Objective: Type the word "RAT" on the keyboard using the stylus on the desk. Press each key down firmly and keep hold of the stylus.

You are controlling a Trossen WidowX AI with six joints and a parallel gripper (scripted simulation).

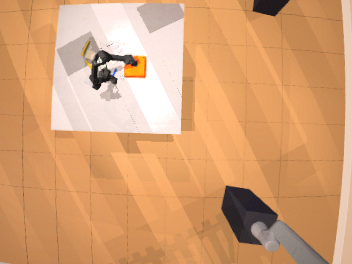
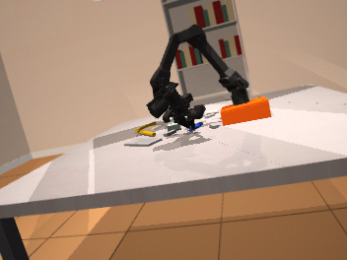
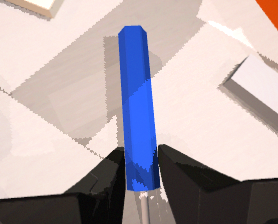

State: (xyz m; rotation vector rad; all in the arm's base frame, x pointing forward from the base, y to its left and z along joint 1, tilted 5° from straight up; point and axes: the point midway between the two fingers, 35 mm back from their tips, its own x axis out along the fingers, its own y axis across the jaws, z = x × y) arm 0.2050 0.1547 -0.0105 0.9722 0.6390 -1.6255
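Right now my gripper tip is 1 cm short of the grey stylus tip and 4 cm to the right of it. Also, from my gripper tip: R key (14 cm ahead, 13 cm to the right); then blue stylus (right at my gripper tip); then flat grey pad (19 cm ahead, 10 cm to the left, 1 cm below).
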